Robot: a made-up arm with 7 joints. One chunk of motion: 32 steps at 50 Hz.
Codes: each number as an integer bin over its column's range. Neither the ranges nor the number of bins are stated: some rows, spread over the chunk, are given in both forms.
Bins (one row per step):
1: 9 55 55 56 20 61
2: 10 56 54 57 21 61
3: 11 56 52 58 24 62
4: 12 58 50 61 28 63
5: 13 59 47 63 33 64
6: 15 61 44 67 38 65
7: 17 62 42 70 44 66
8: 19 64 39 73 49 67
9: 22 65 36 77 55 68
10: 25 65 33 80 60 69
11: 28 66 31 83 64 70
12: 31 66 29 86 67 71
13: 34 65 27 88 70 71
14: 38 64 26 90 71 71
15: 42 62 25 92 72 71
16: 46 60 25 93 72 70
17: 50 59 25 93 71 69
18: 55 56 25 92 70 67
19: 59 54 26 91 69 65
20: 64 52 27 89 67 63
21: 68 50 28 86 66 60
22: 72 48 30 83 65 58
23: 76 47 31 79 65 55
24: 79 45 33 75 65 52
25: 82 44 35 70 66 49
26: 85 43 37 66 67 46
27: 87 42 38 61 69 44
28: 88 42 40 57 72 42
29: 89 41 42 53 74 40
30: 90 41 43 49 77 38
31: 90 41 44 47 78 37
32: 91 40 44 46 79 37
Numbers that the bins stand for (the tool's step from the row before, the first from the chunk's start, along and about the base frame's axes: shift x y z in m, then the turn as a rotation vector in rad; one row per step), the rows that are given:
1: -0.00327 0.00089 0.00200 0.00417 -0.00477 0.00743
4: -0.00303 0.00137 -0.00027 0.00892 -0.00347 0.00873
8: -0.00246 0.00234 -0.00527 0.02031 -0.00008 0.01131
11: -0.00174 0.00267 -0.00891 0.02981 0.00234 0.01325
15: -0.00061 0.00202 -0.01164 0.03835 0.00364 0.01390
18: 0.00044 0.00105 -0.01164 0.03835 0.00331 0.01131
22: 0.00182 -0.00024 -0.00936 0.02981 0.00251 0.00549
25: 0.00263 -0.00089 -0.00709 0.01746 0.00267 -0.00032
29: 0.00319 -0.00137 -0.00391 0.00132 0.00396 -0.00614
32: 0.00335 -0.00154 -0.00300 -0.00532 0.00477 -0.00808
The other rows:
2: -0.00319 0.00105 0.00155 0.00512 -0.00461 0.00743
3: -0.00311 0.00105 0.00064 0.00607 -0.00412 0.00808
5: -0.00295 0.00154 -0.00164 0.01082 -0.00267 0.00937
6: -0.00279 0.00186 -0.00300 0.01462 -0.00186 0.01002
7: -0.00263 0.00202 -0.00391 0.01746 -0.00089 0.01067
9: -0.00222 0.00251 -0.00664 0.02411 0.00089 0.01196
10: -0.00198 0.00251 -0.00800 0.02696 0.00170 0.01261
12: -0.00149 0.00267 -0.00982 0.03266 0.00283 0.01390
13: -0.00125 0.00251 -0.01073 0.03456 0.00331 0.01390
14: -0.00093 0.00234 -0.01118 0.03645 0.00347 0.01390
16: -0.00028 0.00170 -0.01164 0.03930 0.00364 0.01325
17: 0.00004 0.00154 -0.01164 0.03930 0.00347 0.01261
19: 0.00077 0.00073 -0.01118 0.03740 0.00315 0.01002
20: 0.00117 0.00040 -0.01073 0.03551 0.00283 0.00873
21: 0.00149 0.00008 -0.01027 0.03266 0.00267 0.00679
23: 0.00214 -0.00040 -0.00891 0.02601 0.00251 0.00356
24: 0.00238 -0.00073 -0.00800 0.02221 0.00251 0.00162
26: 0.00287 -0.00105 -0.00618 0.01367 0.00283 -0.00226
27: 0.00303 -0.00121 -0.00573 0.00892 0.00315 -0.00356
28: 0.00311 -0.00121 -0.00482 0.00512 0.00364 -0.00485
30: 0.00327 -0.00137 -0.00345 -0.00247 0.00444 -0.00743
31: 0.00327 -0.00137 -0.00300 -0.00437 0.00461 -0.00808

